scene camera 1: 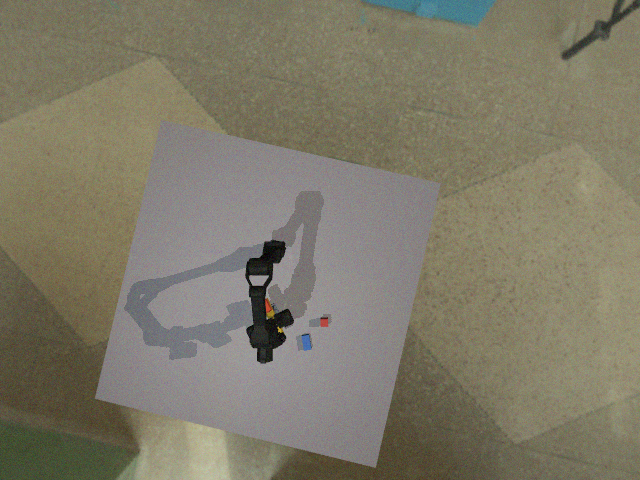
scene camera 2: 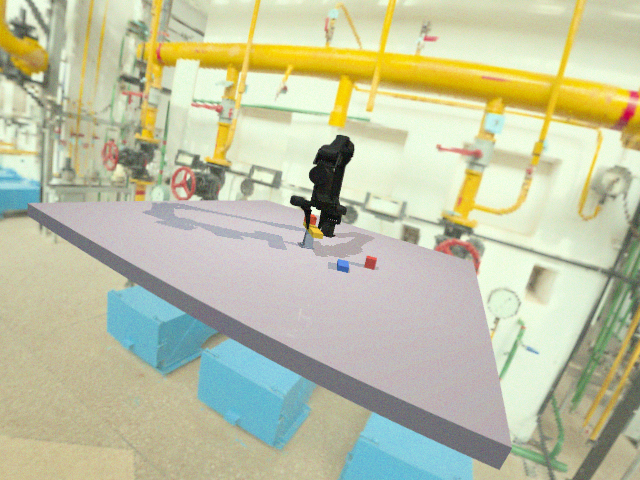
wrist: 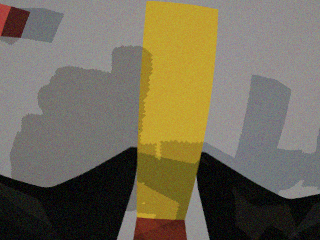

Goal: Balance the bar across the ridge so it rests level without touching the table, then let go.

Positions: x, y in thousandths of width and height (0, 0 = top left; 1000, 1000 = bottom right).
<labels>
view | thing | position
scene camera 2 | my gripper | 488, 478
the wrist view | my gripper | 523, 656
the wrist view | bar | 558, 252
</labels>
